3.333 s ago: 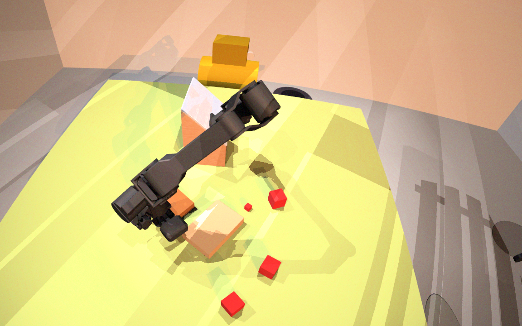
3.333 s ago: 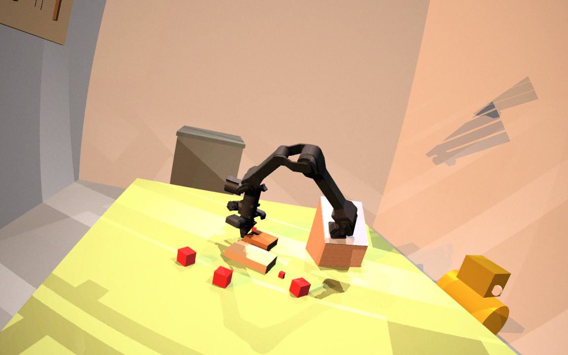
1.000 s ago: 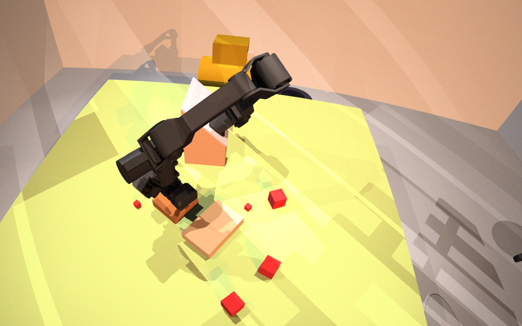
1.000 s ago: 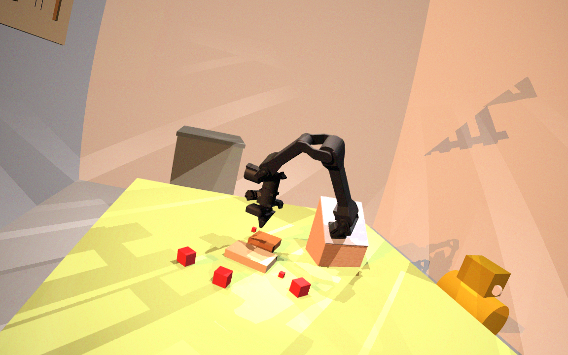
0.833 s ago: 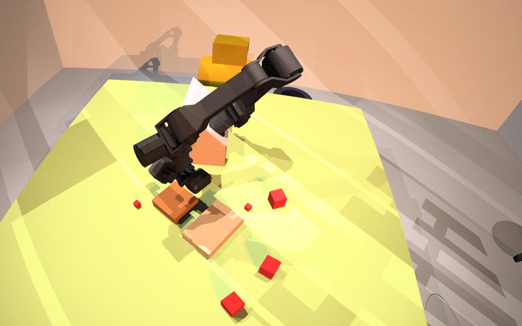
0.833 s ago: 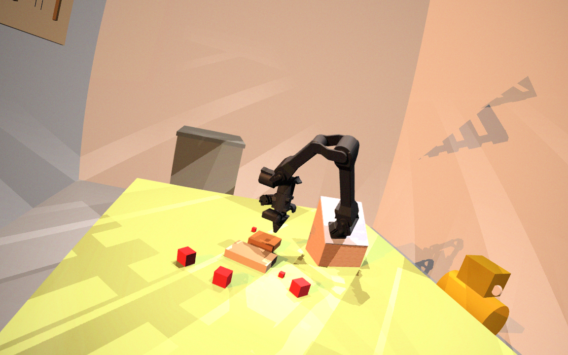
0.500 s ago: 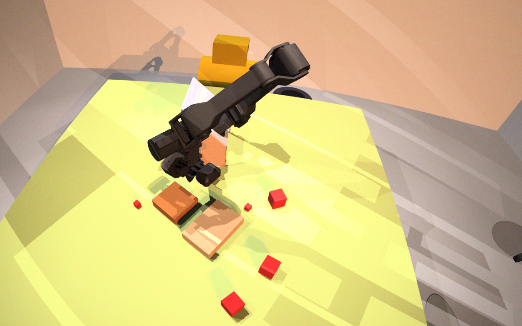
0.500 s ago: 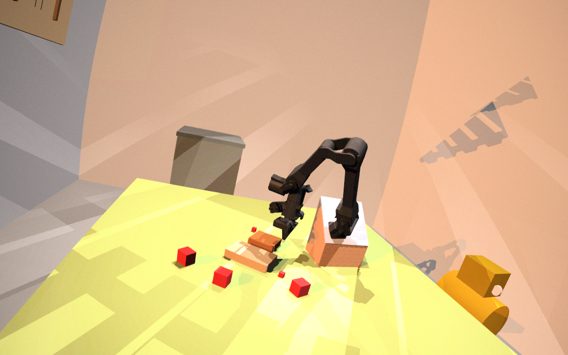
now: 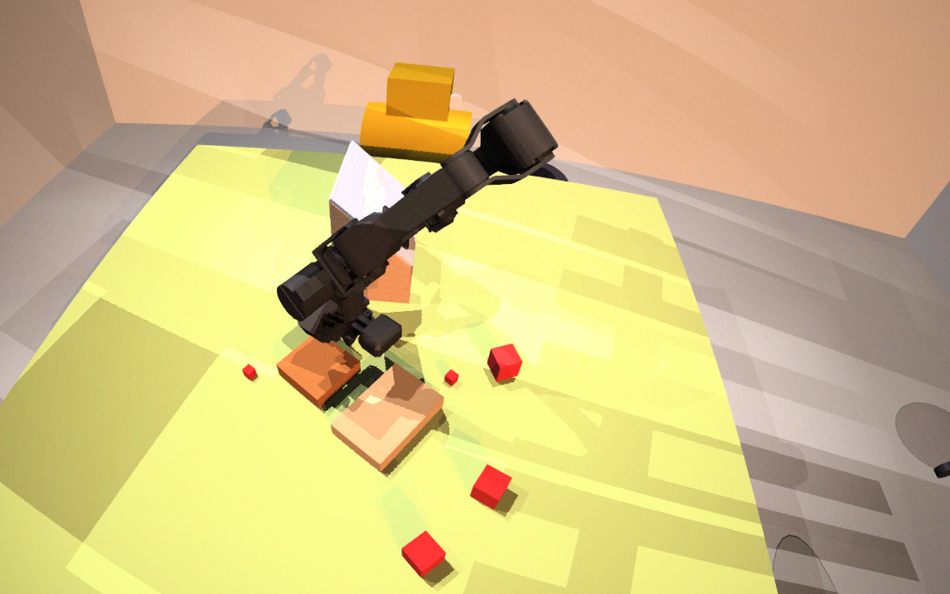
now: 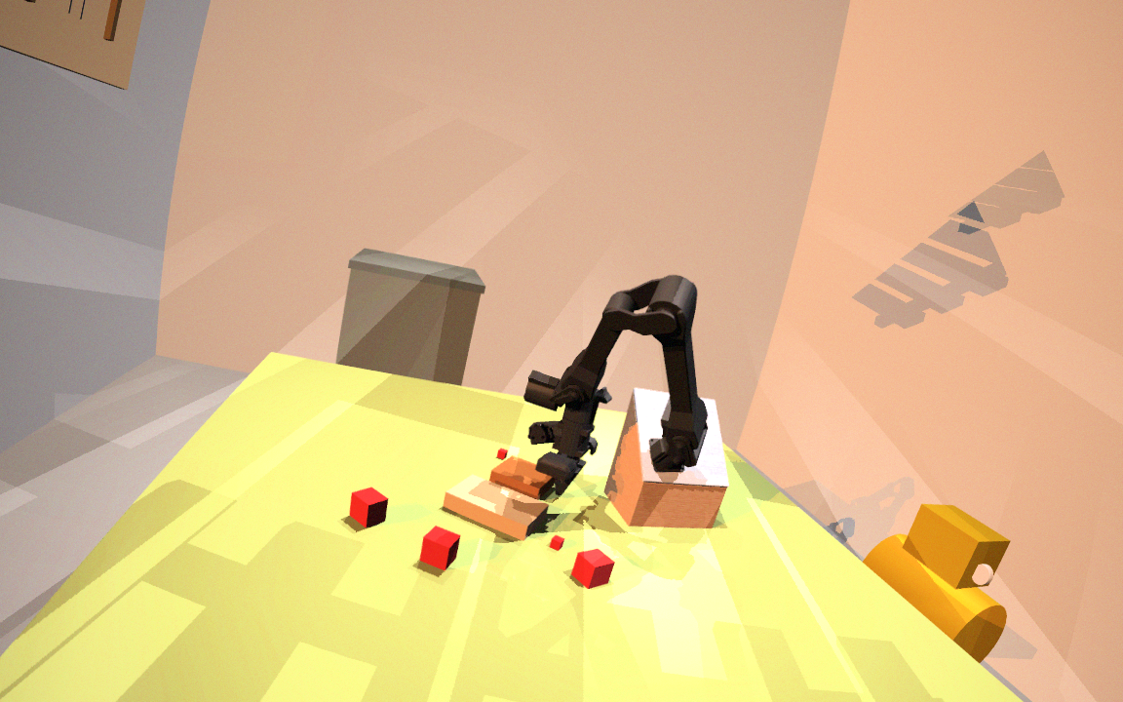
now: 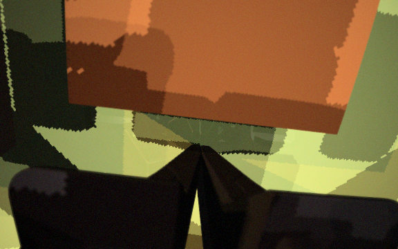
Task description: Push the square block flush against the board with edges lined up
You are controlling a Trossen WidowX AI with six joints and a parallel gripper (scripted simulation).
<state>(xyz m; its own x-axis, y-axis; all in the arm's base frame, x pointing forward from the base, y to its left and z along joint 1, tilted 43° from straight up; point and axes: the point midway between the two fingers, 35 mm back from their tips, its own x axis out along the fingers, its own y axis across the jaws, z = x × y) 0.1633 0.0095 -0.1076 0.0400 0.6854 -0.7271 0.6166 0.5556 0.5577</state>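
Right now the square block is 6 cm ahead of my gripper tip, 5 cm to the right of it and 1 cm above it. Also, from my gripper tip: board (14 cm ahead, 7 cm to the left, 1 cm above).
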